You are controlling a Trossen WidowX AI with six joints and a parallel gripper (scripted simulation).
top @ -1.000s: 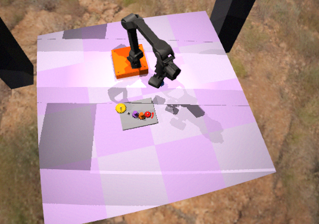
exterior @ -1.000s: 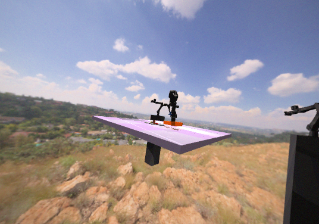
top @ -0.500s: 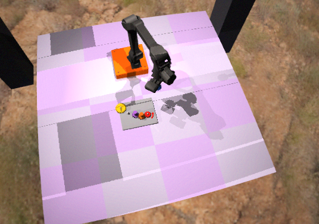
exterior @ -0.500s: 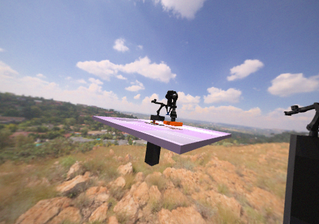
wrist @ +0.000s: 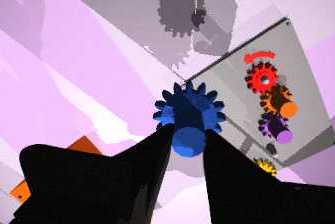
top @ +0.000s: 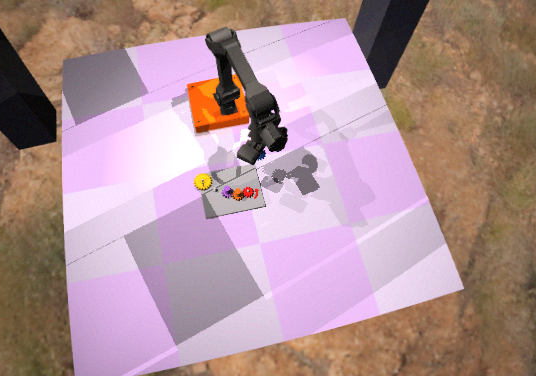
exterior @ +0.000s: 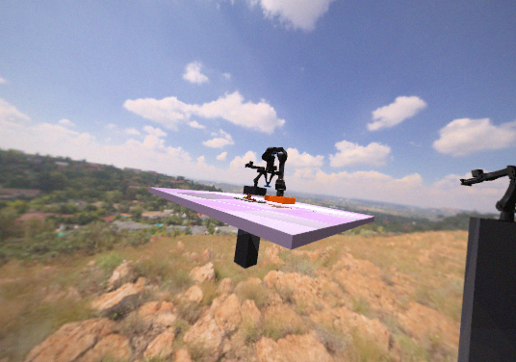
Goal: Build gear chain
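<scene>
The purple gear is 70 mm ahead of my gripper tip, 120 mm to the right of it and 130 mm below it. From my gripper tip the other things lie so: red gear (80 mm ahead, 50 mm to the right, 130 mm below); blue gear (10 mm below); red arrow (90 mm ahead, 30 mm to the right, 140 mm below).
</scene>
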